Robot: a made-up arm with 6 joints.
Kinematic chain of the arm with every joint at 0, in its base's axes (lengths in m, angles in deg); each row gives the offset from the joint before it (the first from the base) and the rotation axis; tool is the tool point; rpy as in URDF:
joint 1: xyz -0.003 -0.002 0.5 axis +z
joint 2: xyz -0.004 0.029 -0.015 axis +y
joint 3: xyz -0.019 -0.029 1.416 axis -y
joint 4: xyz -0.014 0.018 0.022 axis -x
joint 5: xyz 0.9 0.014 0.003 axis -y
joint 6: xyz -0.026 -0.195 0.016 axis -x
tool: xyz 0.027 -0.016 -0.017 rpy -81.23 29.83 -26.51
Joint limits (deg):
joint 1: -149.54..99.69
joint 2: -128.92..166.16
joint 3: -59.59..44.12
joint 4: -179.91..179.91
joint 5: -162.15..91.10
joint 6: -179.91..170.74
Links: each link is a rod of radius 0.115 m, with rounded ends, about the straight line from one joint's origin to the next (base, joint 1, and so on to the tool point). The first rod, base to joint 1, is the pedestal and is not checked.
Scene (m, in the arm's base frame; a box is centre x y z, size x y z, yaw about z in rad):
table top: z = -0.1
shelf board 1: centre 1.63 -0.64 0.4 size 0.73 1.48 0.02 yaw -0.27
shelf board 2: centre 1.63 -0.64 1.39 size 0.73 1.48 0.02 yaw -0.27
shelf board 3: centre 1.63 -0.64 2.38 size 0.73 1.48 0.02 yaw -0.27
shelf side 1: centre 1.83 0.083 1.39 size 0.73 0.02 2 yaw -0.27
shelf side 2: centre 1.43 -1.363 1.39 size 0.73 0.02 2 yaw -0.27
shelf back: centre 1.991 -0.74 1.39 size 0.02 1.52 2 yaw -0.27
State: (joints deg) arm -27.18 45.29 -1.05 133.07 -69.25 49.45
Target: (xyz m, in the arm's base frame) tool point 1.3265 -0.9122 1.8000
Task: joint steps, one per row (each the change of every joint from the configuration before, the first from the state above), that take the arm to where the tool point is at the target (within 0.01 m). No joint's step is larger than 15 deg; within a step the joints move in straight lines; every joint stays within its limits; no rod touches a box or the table.
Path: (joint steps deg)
1: -2.26 -4.91 -11.37 1.50 0.13 0.01
2: -2.26 -4.90 -11.37 1.51 0.12 0.01
3: -2.25 -4.91 -11.37 1.50 0.13 0.01
4: -2.26 -4.91 -11.37 1.51 0.13 0.01
5: -4.00 -4.20 14.85 -2.68 -0.22 -0.09
6: -3.99 -4.21 14.86 -2.69 -0.21 -0.10
7: -4.00 -4.21 14.85 -2.68 -0.21 -0.09
8: 4.23 8.49 12.88 -1.51 -0.19 0.24
9: 4.23 8.48 12.89 -1.51 -0.18 0.24

